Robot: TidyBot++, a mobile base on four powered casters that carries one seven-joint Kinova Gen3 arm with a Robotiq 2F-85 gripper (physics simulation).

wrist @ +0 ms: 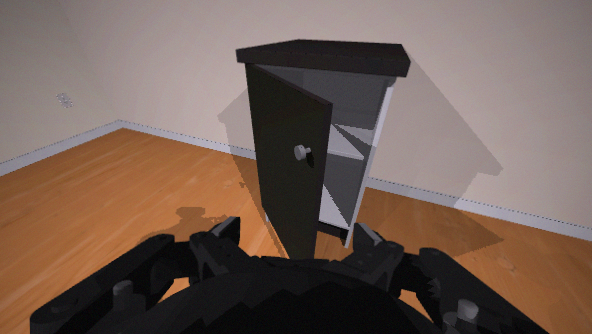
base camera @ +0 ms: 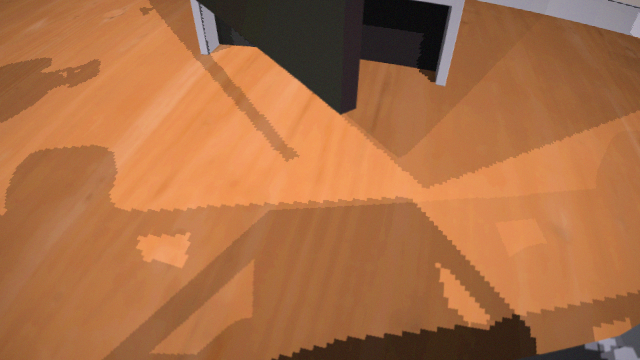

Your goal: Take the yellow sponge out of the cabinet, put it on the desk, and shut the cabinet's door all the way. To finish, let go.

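Frame: origin at the arm's base, x ahead, y left, z up, level; metres.
Seen in the pictures: gripper, fingertip midpoint: (wrist: 296, 232).
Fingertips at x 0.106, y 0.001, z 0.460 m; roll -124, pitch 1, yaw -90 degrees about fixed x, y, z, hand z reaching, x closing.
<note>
Offsets run from my fingertips to a thing's middle. "spot": to the spot under its first point. Level surfaces: height alone.
The cabinet (wrist: 320, 53) stands against the wall in the wrist view, with a dark top, white sides and two visible inner shelf surfaces. Its dark door (wrist: 287, 160) (base camera: 305, 55) is hinged on the left and stands partly open, with a round grey knob {spot: dx +0.265, dy +0.000, dz -0.093 m} (wrist: 300, 152). The door hides much of the inside. The yellow sponge and the desk do not show in either view. My gripper (wrist: 296, 232) is open and empty, in front of the cabinet and apart from the door. It does not show in the base camera view.
The cabinet's white legs {spot: dx +0.538, dy -0.262, dz -0.774 m} (base camera: 450, 45) show at the top of the base camera view, with the door's lower corner jutting out over the wooden floor {dz -0.856 m} (base camera: 225, 175) (wrist: 125, 175). A pale wall (wrist: 165, 65) with a white baseboard (wrist: 185, 139) runs behind the cabinet and meets a corner at left.
</note>
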